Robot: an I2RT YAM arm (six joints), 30 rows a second.
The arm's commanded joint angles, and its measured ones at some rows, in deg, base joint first. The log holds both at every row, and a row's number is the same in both.
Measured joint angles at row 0: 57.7 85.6 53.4 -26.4 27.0 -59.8
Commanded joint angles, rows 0 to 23: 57.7 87.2 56.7 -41.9 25.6 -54.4; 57.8 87.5 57.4 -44.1 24.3 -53.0; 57.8 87.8 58.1 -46.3 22.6 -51.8; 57.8 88.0 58.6 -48.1 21.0 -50.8; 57.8 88.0 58.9 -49.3 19.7 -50.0; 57.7 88.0 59.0 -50.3 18.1 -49.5; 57.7 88.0 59.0 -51.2 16.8 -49.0; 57.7 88.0 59.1 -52.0 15.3 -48.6; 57.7 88.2 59.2 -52.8 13.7 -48.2; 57.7 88.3 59.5 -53.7 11.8 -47.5; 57.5 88.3 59.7 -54.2 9.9 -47.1; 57.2 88.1 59.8 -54.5 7.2 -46.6; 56.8 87.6 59.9 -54.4 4.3 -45.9; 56.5 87.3 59.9 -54.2 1.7 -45.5; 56.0 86.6 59.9 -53.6 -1.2 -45.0; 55.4 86.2 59.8 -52.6 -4.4 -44.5; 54.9 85.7 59.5 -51.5 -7.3 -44.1; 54.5 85.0 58.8 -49.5 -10.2 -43.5; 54.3 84.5 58.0 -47.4 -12.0 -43.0; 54.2 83.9 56.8 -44.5 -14.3 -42.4; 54.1 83.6 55.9 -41.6 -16.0 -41.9; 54.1 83.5 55.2 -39.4 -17.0 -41.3; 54.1 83.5 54.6 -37.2 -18.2 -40.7; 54.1 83.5 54.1 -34.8 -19.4 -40.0
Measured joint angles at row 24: 54.3 84.2 55.7 -42.0 -10.7 -43.2
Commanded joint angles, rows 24 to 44: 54.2 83.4 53.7 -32.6 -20.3 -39.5; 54.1 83.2 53.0 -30.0 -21.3 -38.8; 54.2 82.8 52.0 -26.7 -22.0 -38.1; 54.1 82.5 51.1 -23.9 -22.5 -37.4; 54.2 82.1 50.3 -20.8 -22.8 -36.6; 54.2 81.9 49.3 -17.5 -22.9 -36.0; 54.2 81.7 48.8 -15.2 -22.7 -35.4; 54.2 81.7 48.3 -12.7 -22.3 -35.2; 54.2 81.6 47.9 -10.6 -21.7 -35.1; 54.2 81.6 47.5 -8.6 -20.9 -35.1; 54.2 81.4 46.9 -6.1 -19.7 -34.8; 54.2 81.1 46.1 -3.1 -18.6 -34.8; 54.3 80.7 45.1 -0.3 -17.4 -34.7; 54.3 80.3 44.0 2.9 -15.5 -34.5; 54.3 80.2 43.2 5.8 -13.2 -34.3; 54.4 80.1 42.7 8.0 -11.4 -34.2; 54.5 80.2 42.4 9.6 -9.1 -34.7; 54.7 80.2 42.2 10.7 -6.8 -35.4; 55.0 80.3 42.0 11.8 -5.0 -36.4; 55.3 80.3 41.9 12.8 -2.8 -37.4; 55.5 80.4 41.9 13.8 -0.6 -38.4
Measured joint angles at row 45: 54.9 81.0 40.9 -0.2 -8.8 -38.9
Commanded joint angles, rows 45 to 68: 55.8 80.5 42.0 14.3 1.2 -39.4; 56.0 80.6 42.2 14.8 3.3 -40.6; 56.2 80.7 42.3 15.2 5.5 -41.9; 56.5 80.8 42.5 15.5 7.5 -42.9; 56.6 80.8 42.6 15.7 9.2 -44.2; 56.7 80.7 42.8 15.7 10.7 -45.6; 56.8 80.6 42.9 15.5 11.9 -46.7; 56.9 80.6 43.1 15.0 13.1 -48.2; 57.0 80.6 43.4 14.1 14.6 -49.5; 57.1 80.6 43.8 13.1 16.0 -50.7; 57.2 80.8 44.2 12.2 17.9 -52.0; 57.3 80.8 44.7 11.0 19.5 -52.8; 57.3 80.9 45.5 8.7 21.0 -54.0; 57.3 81.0 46.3 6.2 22.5 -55.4; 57.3 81.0 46.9 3.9 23.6 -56.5; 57.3 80.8 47.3 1.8 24.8 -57.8; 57.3 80.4 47.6 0.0 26.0 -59.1; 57.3 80.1 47.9 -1.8 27.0 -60.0; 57.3 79.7 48.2 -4.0 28.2 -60.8; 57.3 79.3 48.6 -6.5 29.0 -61.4; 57.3 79.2 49.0 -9.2 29.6 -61.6; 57.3 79.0 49.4 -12.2 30.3 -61.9; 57.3 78.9 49.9 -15.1 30.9 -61.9; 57.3 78.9 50.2 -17.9 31.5 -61.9
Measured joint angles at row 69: 57.2 80.5 47.7 -8.6 25.6 -59.9
